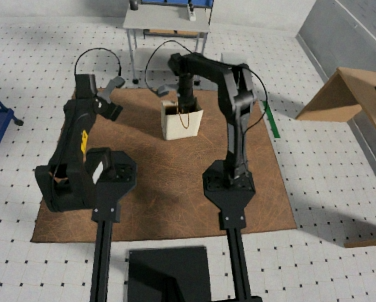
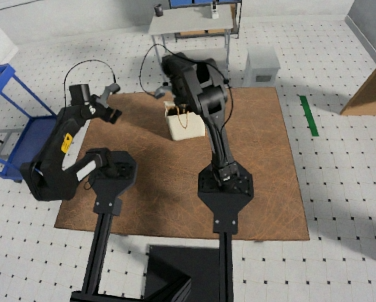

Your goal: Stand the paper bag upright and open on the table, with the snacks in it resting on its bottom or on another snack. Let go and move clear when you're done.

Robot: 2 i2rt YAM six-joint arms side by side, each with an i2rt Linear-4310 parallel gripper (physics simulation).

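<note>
The white paper bag (image 1: 182,127) (image 2: 188,129) stands roughly upright on the brown table mat, with its dark mouth facing up. An orange-brown handle hangs over its near side. My right gripper (image 1: 187,106) (image 2: 183,106) points down at the bag's mouth. It is partly open, its fingertips largely hidden by the bag and the arm. Whether it touches the bag's wall or handle cannot be seen. My left gripper (image 1: 113,111) (image 2: 112,114) is open and stands well to the left of the bag. No snacks show; the inside of the bag is dark and partly covered.
The brown mat (image 1: 165,210) (image 2: 170,210) lies under both arms. A grey table (image 1: 162,19) (image 2: 187,22) stands behind it. A green strip (image 1: 271,120) (image 2: 309,116) lies on the floor at the right. A blue cart (image 2: 6,71) stands at the left.
</note>
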